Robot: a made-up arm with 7 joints.
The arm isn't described. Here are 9 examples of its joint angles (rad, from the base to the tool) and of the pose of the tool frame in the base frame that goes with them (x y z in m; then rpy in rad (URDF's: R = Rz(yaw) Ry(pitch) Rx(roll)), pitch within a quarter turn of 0, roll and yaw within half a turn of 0).
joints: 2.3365 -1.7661 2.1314 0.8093 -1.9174 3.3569 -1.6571
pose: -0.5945 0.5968 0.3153 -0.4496 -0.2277 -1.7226
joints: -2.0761 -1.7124 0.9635 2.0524 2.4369 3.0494 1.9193
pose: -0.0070 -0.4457 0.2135 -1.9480 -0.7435 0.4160
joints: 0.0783 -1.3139 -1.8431 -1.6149 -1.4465 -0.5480 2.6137
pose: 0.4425 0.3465 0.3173 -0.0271 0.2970 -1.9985
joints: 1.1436 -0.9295 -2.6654 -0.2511 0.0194 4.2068 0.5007
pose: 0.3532 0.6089 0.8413 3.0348 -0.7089 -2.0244
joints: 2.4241 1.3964 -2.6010 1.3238 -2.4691 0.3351 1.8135
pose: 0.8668 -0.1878 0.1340 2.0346 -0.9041 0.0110
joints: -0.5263 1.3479 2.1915 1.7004 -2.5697 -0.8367 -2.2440
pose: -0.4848 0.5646 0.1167 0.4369 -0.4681 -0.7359
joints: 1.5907 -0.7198 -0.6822 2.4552 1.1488 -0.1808 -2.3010
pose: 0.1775 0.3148 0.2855 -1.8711 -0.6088 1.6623
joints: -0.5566 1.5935 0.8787 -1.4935 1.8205 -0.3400 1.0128
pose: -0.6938 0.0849 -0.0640 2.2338 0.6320 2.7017
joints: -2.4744 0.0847 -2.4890 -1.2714 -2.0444 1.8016 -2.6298
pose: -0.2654 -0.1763 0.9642 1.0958 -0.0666 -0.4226
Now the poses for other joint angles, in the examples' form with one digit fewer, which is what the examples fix.
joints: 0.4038 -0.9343 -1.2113 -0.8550 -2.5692 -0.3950 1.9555
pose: 0.438 0.534 0.792 -1.773 1.268 1.752
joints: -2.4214 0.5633 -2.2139 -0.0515 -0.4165 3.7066 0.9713
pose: 0.304 0.345 1.024 1.730 0.877 -0.324
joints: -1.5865 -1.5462 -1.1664 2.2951 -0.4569 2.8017 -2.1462
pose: -0.345 -0.451 0.183 -2.709 0.706 1.240
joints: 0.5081 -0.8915 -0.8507 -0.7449 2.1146 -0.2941 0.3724
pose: 0.481 0.519 0.928 -2.575 -0.506 1.322
